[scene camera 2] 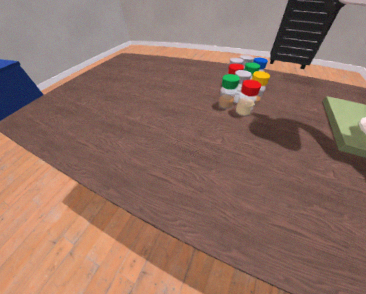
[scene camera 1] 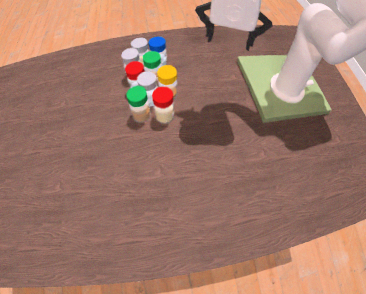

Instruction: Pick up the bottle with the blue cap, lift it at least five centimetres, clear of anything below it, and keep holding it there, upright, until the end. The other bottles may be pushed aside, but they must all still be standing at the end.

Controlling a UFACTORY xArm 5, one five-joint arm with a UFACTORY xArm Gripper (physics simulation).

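Seen in the pictures: gripper, between the fingertips: (scene camera 2: 344, 39) (scene camera 1: 229, 42); arm's base, origin of its link: (scene camera 1: 287, 88).
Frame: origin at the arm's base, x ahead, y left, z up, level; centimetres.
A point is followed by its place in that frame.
The bottle with the blue cap (scene camera 1: 157, 44) @[z 8.0, x 38.7, y -22.3 cm] (scene camera 2: 260, 63) @[z 7.5, x 38.6, y -21.2 cm] stands upright at the far right corner of a tight cluster of bottles. A grey-capped bottle (scene camera 1: 139, 45) @[z 8.0, x 44.3, y -23.8 cm] is close on its left and a green-capped bottle (scene camera 1: 152, 60) @[z 8.0, x 41.8, y -15.2 cm] (scene camera 2: 252, 67) @[z 8.0, x 41.9, y -14.7 cm] is close in front, hiding much of its body. My gripper (scene camera 1: 229, 42) @[z 21.1, x 24.8, y -2.6 cm] is open and empty, with its black fingers spread wide. In scene camera 1 it hangs above the table's far part, to the right of the blue-capped bottle and well apart from it. The fingers do not show in scene camera 2.
Standing nearby are a yellow-capped bottle (scene camera 1: 167, 75) @[z 8.0, x 39.1, y -7.8 cm] (scene camera 2: 261, 78) @[z 7.8, x 39.0, y -6.6 cm], a front red-capped bottle (scene camera 1: 163, 97) @[z 7.9, x 42.1, y -0.4 cm] (scene camera 2: 250, 88) @[z 7.7, x 42.5, y 1.2 cm], a front green-capped bottle (scene camera 1: 136, 96) @[z 8.0, x 48.9, y -3.0 cm] (scene camera 2: 230, 81) @[z 7.9, x 48.7, y -1.4 cm] and several others. The arm's base is on a green board (scene camera 1: 255, 95) @[z -0.6, x 12.7, y -0.2 cm] (scene camera 2: 345, 120) @[z 0.0, x 9.6, y -3.0 cm] at the right. The dark table (scene camera 1: 150, 200) @[z -2.6, x 52.2, y 21.9 cm] (scene camera 2: 150, 140) @[z -2.5, x 68.4, y 20.5 cm] has a curved edge.
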